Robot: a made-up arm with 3 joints. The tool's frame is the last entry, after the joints.
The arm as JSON. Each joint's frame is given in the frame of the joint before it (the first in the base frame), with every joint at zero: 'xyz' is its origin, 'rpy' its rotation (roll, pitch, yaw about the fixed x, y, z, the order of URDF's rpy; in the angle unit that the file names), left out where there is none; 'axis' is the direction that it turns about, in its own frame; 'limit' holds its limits. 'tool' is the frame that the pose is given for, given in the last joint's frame.
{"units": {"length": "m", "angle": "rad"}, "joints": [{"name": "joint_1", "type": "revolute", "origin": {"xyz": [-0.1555, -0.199, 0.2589], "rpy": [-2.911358, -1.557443, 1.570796]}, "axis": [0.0, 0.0, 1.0], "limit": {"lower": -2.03, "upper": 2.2}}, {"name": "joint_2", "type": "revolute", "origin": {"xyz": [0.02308, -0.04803, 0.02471], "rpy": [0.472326, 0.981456, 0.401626]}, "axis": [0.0, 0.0, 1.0], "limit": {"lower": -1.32, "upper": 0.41}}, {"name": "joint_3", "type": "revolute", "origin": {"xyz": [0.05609, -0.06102, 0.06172], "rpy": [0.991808, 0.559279, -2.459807]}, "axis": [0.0, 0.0, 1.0], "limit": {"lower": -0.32, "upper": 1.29}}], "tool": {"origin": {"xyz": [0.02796, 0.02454, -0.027], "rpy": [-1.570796, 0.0, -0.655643]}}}
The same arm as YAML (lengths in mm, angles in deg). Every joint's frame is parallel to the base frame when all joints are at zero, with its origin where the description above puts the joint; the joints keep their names.
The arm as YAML. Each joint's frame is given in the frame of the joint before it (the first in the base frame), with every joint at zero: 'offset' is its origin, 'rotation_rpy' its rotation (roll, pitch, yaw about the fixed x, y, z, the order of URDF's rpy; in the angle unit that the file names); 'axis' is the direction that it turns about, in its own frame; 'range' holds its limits. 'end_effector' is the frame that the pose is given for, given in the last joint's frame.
length_unit: mm
angle_unit: deg
chain:
  - id: joint_1
    offset: [-155.5, -199.0, 258.9]
    rotation_rpy: [0.0, 0.0, 0.0]
    axis: [-0.228206, 0.973526, -0.013]
    range: [-116.31, 126.05]
  - id: joint_2
    offset: [-52.4, 13.4, 22.9]
    rotation_rpy: [0.0, 0.0, 0.0]
    axis: [-0.238904, 0.463809, 0.853116]
    range: [-75.63, 23.49]
  - id: joint_3
    offset: [-46.2, -42.1, 82.3]
    rotation_rpy: [0.0, 0.0, 0.0]
    axis: "+y"
    range: [-18.33, 73.91]
end_effector:
  offset: [-36.5, -27.0, -7.2]
  rotation_rpy: [-180.0, 90.0, 0.0]

